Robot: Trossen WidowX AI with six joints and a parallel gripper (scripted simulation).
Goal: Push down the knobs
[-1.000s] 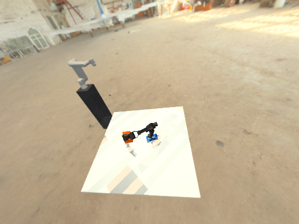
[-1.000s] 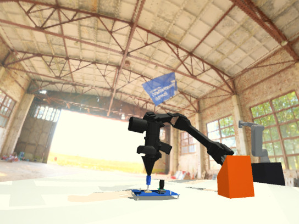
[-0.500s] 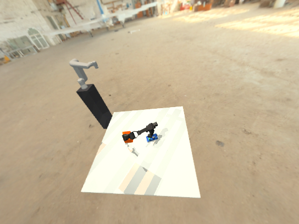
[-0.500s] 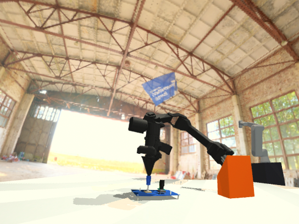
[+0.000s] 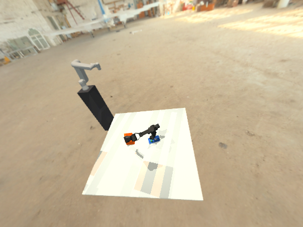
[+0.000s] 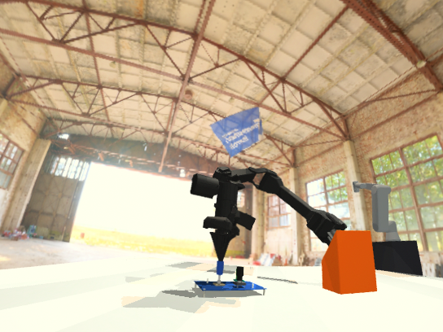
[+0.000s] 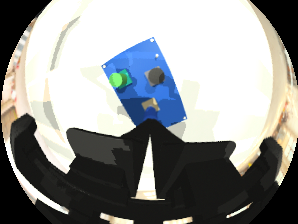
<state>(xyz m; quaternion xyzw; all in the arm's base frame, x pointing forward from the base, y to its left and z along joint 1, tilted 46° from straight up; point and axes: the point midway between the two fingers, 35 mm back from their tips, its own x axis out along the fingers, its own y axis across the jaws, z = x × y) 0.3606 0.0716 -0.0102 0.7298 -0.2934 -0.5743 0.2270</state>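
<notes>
Right now the blue knob is 20 mm below my gripper tip. The rest, counted from my gripper tip: black knob (50 mm behind, 30 mm below, 10 mm to the left).
</notes>
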